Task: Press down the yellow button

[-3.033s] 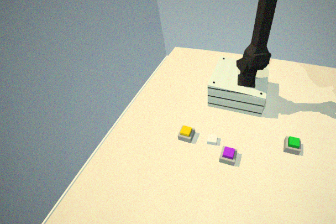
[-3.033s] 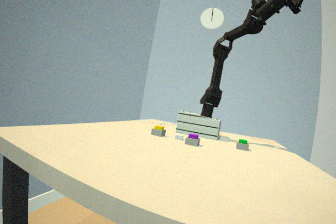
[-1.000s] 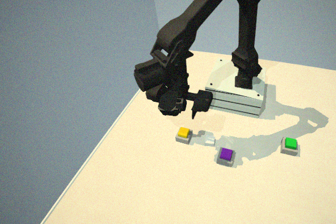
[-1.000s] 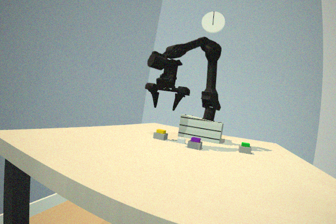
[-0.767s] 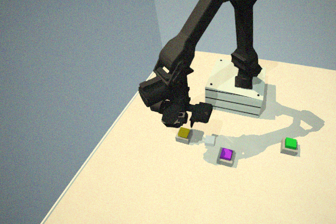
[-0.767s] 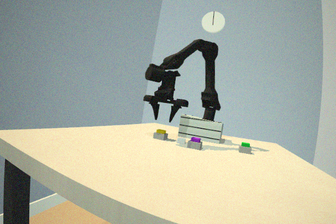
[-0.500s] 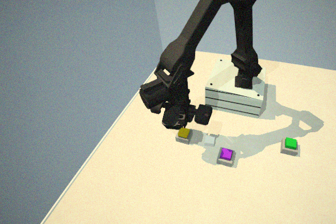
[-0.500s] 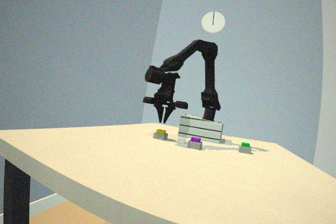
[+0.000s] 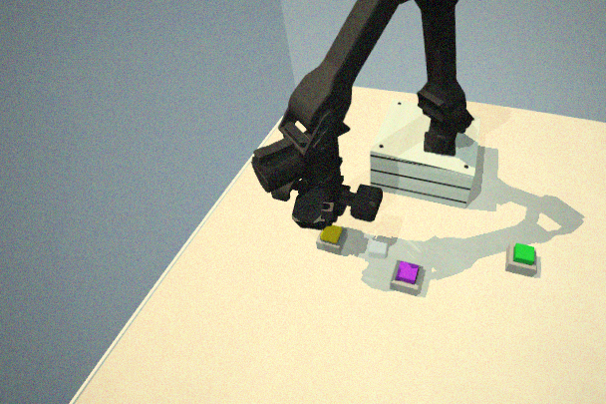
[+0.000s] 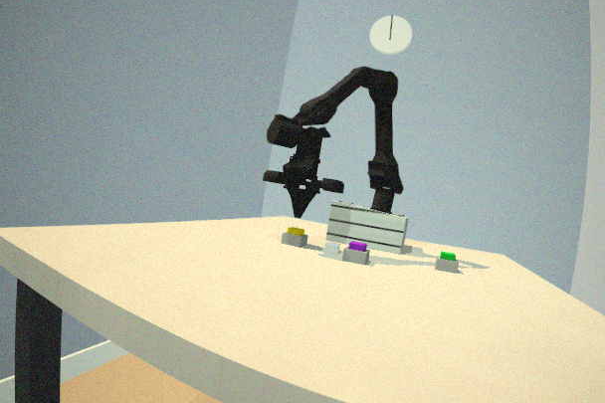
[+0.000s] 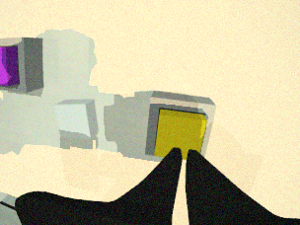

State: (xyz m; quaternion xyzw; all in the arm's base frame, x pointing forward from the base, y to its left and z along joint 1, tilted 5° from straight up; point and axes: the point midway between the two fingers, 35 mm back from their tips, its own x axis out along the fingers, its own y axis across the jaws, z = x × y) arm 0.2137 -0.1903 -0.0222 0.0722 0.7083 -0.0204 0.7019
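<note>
The yellow button is 30 mm below my gripper tip. Round my gripper tip: green button 360 mm to the left, 30 mm below, 10 mm behind; then purple button 150 mm to the left, 60 mm ahead, 30 mm below; then white block 90 mm to the left, 50 mm below.
</note>
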